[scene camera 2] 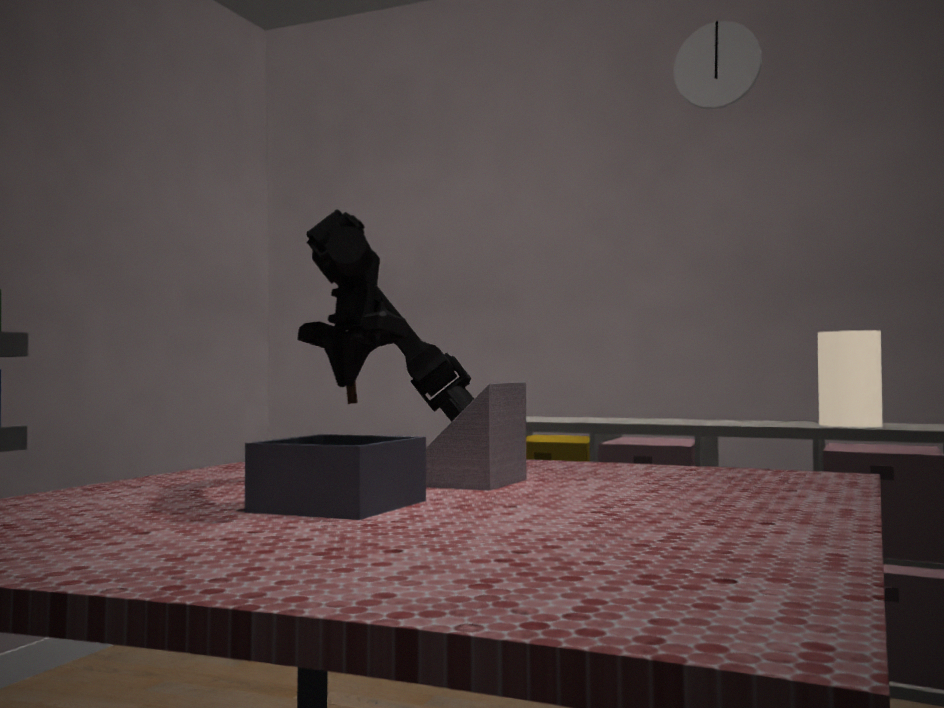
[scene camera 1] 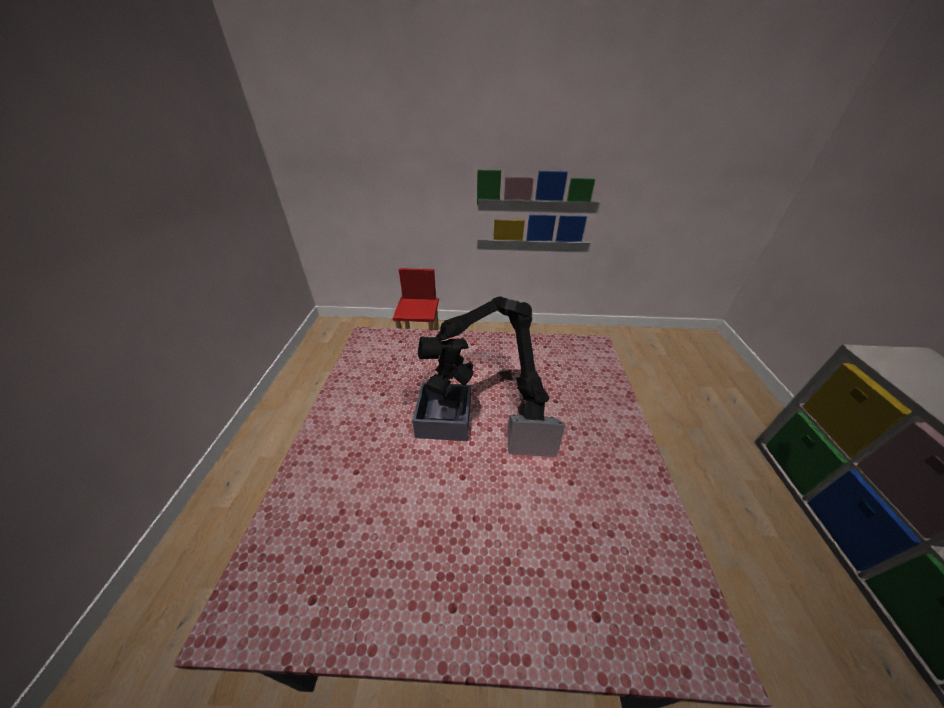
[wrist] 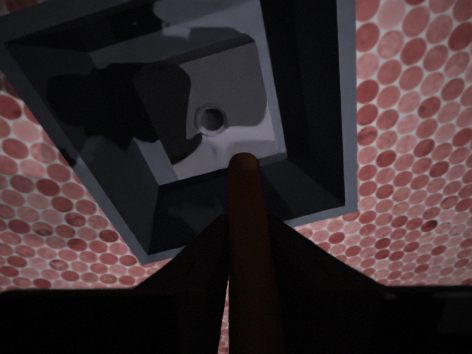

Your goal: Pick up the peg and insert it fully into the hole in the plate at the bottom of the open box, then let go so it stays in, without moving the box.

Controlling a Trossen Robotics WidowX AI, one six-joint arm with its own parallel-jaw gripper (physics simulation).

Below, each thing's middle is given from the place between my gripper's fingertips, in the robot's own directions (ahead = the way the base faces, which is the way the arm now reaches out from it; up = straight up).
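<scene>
Relative to the grey box (scene camera 2: 355, 477), my hand is 13 cm above and 1 cm to the left.
</scene>
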